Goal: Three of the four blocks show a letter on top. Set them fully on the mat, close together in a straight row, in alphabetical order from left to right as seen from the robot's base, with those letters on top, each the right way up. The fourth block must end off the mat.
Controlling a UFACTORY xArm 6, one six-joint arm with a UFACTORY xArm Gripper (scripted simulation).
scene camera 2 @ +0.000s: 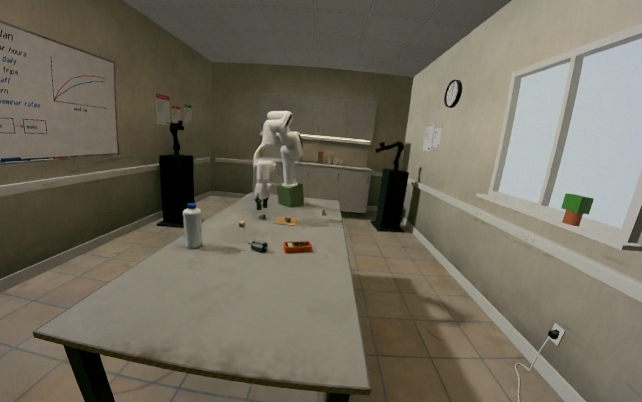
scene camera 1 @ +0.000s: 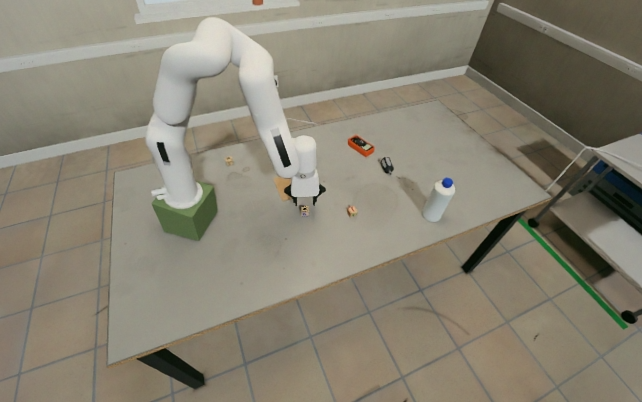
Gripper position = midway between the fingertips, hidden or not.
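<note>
White bottle (scene camera 1: 442, 192), in sight. My gripper (scene camera 1: 305, 203), likewise.
</note>
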